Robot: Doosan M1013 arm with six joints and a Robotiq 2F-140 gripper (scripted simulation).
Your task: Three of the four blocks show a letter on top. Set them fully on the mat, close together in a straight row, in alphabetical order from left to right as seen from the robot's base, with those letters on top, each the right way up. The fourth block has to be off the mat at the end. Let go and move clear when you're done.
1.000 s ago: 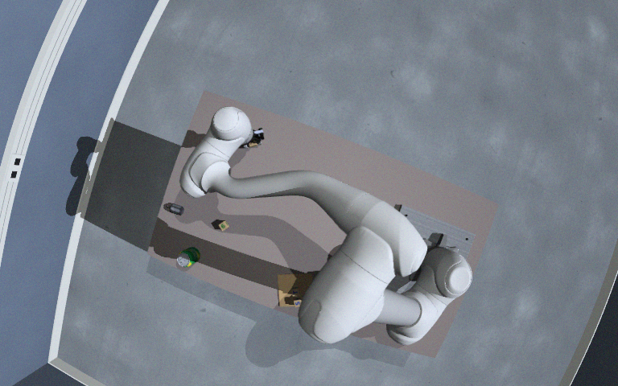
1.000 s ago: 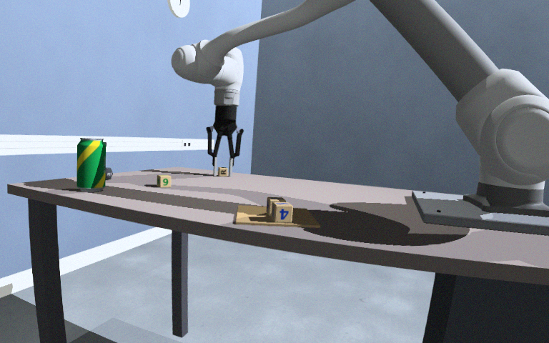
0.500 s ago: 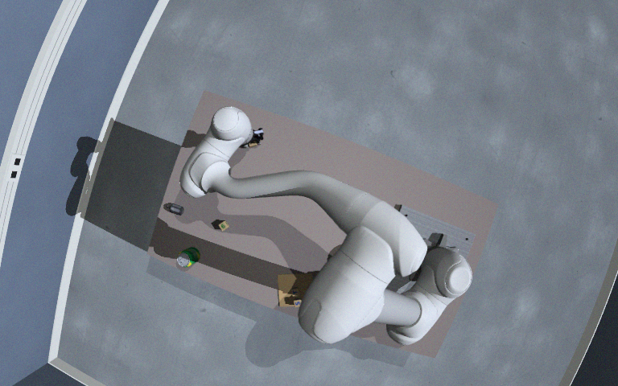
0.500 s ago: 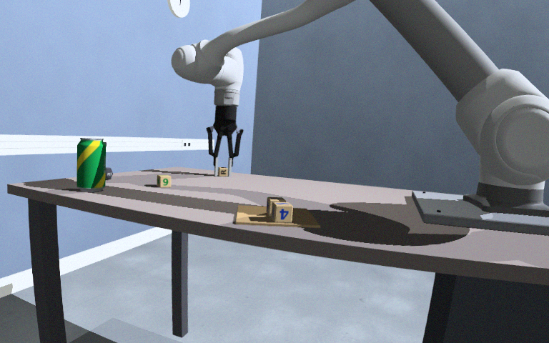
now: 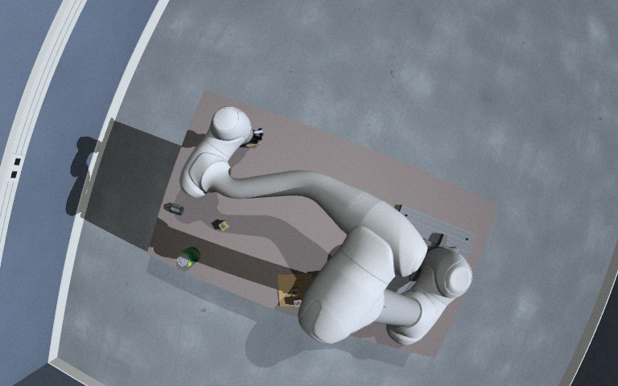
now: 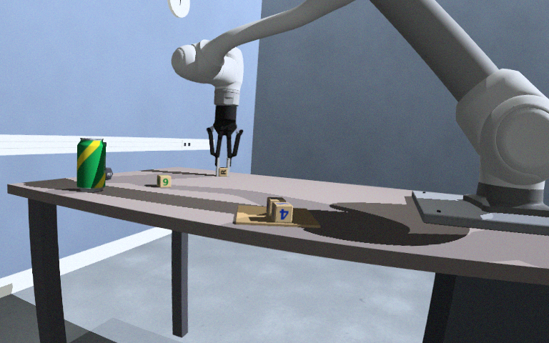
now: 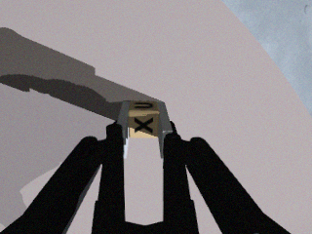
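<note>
Right now the wooden block is 52 cm to the left of my hand, 33 cm behind it and 1 cm below it. Round my hand: yellow can: 51 cm to the left, 12 cm ahead, 3 cm above; tan mat: 53 cm to the left, 33 cm behind, 3 cm below; small dark object: 35 cm to the left, 25 cm ahead, 2 cm below.
</note>
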